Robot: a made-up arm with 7 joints.
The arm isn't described. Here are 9 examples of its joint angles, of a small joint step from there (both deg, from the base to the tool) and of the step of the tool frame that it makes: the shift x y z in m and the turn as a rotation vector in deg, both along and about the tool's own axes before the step.
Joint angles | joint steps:
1: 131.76 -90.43 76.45 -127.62 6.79 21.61 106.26 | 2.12 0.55 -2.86 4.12 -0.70 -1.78 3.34
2: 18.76 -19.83 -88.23 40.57 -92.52 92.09 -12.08 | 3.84 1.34 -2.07 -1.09 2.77 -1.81 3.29
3: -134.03 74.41 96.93 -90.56 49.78 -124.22 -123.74 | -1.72 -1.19 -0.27 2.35 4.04 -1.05 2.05
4: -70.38 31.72 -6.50 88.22 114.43 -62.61 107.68 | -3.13 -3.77 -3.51 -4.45 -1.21 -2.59 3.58
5: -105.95 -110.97 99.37 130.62 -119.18 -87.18 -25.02 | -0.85 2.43 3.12 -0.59 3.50 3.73 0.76
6: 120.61 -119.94 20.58 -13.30 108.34 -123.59 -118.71 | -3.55 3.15 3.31 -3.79 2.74 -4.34 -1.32
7: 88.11 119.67 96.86 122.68 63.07 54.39 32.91 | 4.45 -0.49 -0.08 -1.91 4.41 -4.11 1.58
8: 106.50 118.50 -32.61 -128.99 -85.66 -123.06 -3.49 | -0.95 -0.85 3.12 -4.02 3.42 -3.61 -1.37
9: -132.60 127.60 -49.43 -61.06 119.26 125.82 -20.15 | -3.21 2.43 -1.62 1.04 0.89 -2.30 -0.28
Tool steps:
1: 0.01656 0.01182 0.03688 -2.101 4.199 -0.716
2: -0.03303 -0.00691 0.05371 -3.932 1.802 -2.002
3: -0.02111 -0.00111 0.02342 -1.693 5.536 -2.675
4: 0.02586 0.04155 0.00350 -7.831 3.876 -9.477
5: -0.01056 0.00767 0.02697 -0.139 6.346 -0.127
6: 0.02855 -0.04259 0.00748 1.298 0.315 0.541
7: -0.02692 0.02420 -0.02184 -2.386 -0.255 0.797
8: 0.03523 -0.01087 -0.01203 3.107 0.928 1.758
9: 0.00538 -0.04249 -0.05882 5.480 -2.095 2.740
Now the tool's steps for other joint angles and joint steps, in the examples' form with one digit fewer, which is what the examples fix.
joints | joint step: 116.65 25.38 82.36 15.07 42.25 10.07 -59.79 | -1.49 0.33 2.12 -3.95 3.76 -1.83 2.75
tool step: 0.0260 -0.0120 0.0004 2.05 3.09 5.22
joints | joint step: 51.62 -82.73 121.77 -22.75 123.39 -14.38 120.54 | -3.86 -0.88 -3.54 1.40 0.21 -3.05 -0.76
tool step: 0.0026 -0.0061 0.0159 -0.71 -0.04 -1.40
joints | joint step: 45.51 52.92 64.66 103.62 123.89 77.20 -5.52 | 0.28 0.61 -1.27 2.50 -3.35 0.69 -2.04
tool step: 0.0053 0.0136 0.0130 -0.74 1.47 -1.51
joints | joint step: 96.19 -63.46 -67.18 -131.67 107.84 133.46 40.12 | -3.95 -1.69 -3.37 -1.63 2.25 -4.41 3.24
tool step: 0.0283 0.0010 0.0242 -1.31 3.96 5.61
